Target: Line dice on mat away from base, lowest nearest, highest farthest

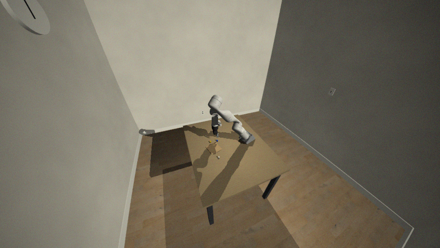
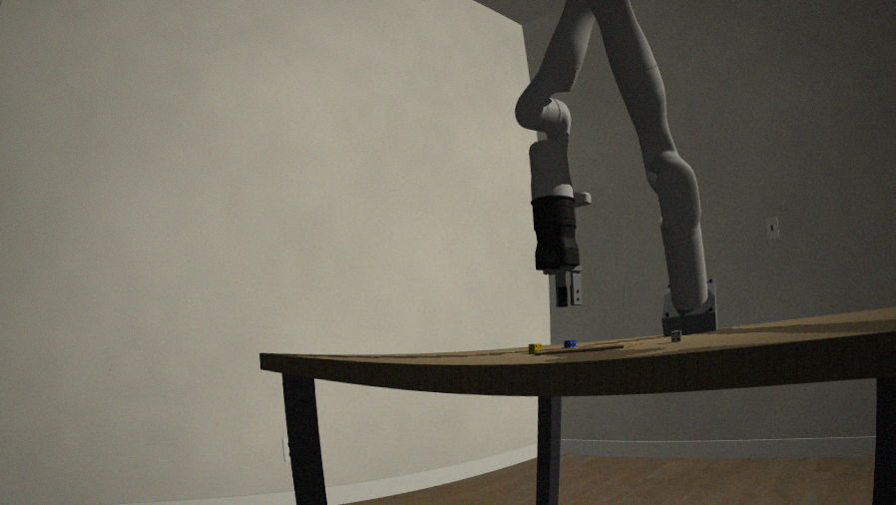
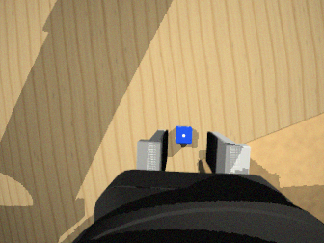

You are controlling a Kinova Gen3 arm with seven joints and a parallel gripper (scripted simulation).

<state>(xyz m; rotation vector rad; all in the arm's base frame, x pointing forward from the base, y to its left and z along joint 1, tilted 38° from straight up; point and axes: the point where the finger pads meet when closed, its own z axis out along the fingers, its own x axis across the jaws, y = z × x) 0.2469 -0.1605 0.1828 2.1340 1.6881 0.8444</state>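
Right now my hand is 90 mm above the blue die. From my hand the other things lie so: white die (250 mm to the left, 90 mm below, 80 mm ahead); tan mat (100 mm to the left, 90 mm below, 80 mm ahead); yellow die (90 mm below, 80 mm ahead, 10 mm to the right).
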